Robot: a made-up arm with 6 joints. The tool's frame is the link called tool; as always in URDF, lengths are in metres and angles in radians. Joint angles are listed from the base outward. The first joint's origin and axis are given. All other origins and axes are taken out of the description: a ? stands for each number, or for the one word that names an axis. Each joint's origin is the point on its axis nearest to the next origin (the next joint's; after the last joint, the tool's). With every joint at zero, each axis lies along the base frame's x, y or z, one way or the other. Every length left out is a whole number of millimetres.
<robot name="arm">
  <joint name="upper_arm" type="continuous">
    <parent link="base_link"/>
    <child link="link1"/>
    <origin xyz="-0.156 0 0.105" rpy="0 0 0"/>
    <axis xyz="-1 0 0"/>
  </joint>
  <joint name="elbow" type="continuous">
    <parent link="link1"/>
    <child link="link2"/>
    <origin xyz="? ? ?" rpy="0 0 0"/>
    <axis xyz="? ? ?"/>
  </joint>
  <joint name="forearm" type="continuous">
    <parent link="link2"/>
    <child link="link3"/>
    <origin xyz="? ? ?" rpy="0 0 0"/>
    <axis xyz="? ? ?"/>
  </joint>
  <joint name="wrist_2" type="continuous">
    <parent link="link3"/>
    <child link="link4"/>
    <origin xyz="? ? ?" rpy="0 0 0"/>
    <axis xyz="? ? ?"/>
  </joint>
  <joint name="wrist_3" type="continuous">
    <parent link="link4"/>
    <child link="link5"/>
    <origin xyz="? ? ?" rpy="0 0 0"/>
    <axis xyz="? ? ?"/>
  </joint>
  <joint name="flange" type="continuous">
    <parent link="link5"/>
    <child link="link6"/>
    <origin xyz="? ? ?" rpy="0 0 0"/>
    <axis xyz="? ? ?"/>
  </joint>
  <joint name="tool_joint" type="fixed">
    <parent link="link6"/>
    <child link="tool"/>
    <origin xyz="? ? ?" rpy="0 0 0"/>
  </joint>
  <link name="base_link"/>
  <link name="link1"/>
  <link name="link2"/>
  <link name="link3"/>
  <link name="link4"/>
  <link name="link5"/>
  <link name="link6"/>
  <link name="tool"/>
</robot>
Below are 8 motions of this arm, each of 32 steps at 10 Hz.
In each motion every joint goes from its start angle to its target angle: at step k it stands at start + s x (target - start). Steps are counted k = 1, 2, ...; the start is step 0. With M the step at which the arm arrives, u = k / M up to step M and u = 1 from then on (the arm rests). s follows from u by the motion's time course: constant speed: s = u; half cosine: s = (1 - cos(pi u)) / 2; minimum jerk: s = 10 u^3 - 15 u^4 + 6 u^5.
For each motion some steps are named. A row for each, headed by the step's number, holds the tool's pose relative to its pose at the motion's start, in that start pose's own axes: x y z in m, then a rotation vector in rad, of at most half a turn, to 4 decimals.
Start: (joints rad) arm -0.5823 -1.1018 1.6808 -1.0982 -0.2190 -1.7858
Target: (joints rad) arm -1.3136 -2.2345 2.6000 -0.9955 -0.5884 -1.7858
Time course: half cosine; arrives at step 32
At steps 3, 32:
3: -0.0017 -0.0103 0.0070 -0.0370 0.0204 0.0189
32: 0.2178 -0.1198 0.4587 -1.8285 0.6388 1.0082

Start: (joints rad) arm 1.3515 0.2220 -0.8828 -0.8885 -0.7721 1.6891
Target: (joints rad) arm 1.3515 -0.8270 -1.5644 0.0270 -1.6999 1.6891
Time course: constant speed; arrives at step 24
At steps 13, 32:
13: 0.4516 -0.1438 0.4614 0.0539 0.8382 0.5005
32: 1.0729 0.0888 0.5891 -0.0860 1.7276 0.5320

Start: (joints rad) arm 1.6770 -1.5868 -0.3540 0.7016 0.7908 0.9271
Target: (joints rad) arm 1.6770 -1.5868 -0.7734 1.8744 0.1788 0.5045
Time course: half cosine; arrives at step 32
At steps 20, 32:
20: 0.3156 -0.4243 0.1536 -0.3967 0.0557 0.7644
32: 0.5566 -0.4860 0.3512 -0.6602 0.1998 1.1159

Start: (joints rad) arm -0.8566 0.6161 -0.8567 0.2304 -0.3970 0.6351
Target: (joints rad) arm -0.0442 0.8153 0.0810 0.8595 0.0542 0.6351
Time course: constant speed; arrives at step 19
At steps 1, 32:
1: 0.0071 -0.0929 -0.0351 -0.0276 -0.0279 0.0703
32: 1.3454 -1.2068 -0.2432 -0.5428 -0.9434 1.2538

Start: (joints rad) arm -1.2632 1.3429 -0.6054 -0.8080 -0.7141 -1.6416
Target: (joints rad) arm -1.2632 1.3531 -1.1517 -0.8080 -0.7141 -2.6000
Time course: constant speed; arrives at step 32
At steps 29, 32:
29: 0.1792 -0.0081 0.3831 0.4121 0.5781 -0.0400
32: 0.1993 -0.0249 0.4190 0.4573 0.6349 -0.0234

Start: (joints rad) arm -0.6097 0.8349 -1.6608 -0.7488 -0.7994 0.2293
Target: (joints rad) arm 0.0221 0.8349 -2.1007 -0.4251 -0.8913 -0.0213
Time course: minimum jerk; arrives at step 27
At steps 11, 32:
11: 0.0342 -0.1643 -0.0229 -0.1046 0.0752 0.1484
32: 0.1853 -0.4095 -0.0740 -0.3256 0.1799 0.3780

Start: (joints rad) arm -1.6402 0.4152 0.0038 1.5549 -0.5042 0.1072
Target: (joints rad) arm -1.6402 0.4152 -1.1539 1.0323 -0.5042 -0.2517
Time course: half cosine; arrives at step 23
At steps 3, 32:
3: -0.0136 0.0208 0.0397 0.0417 0.0464 -0.0055
32: 0.2297 0.1614 1.0230 0.9971 1.0888 -0.2581

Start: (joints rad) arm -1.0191 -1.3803 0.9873 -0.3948 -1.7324 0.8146
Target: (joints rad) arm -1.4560 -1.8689 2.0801 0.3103 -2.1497 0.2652
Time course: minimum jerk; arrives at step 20
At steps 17, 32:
17: 0.0741 -0.4894 -0.0115 1.0939 0.3746 1.5222
32: 0.0894 -0.4991 -0.0285 1.0932 0.3721 1.5820

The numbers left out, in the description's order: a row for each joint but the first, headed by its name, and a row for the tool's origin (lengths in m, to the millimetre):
elbow: xyz 0 -0.061 -0.052, axis 0 -1 0
forearm: xyz 0.066 0 -0.454, axis 0 0 1
wrist_2: xyz -0.473 -0.108 0, axis -1 0 0
wrist_3: xyz 0 0.073 -0.389, axis 0 0 -1
flange: xyz -0.043 -0.089 0, axis 0 -1 0
tool: xyz -0.336 0 -0.007

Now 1 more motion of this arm.
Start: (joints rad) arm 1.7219 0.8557 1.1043 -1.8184 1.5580 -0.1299
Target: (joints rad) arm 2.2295 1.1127 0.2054 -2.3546 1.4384 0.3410
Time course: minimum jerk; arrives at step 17
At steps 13, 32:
13: -0.0393 0.0350 -0.1791 0.4069 -0.3124 0.2850
32: -0.0318 0.0351 -0.1895 0.4379 -0.3380 0.3271

